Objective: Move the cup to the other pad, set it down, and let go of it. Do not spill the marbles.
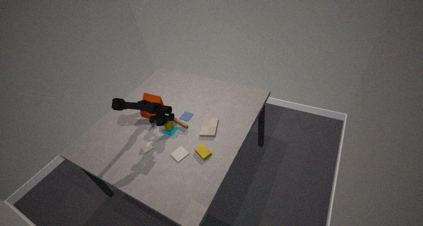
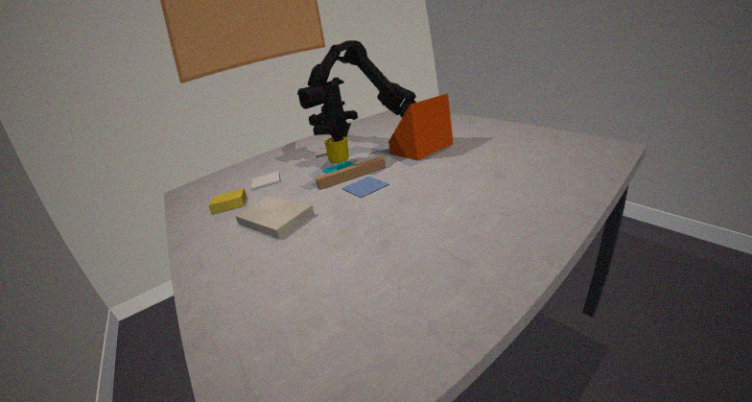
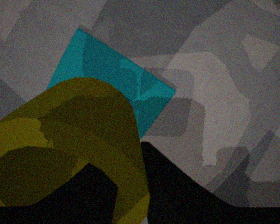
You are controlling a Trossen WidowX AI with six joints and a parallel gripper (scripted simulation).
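Now: gripper tip 70 mm above the teal pad, 20 mm to the right of it and 20 mm short of it. From my gripper tip the other things lie so: small cream block 210 mm to the right, 60 mm below, 10 mm behind; yellow-olive cup 20 mm to the left, 20 mm ahead; wooden bar 110 mm to the left, 60 mm below, 30 mm ahead.
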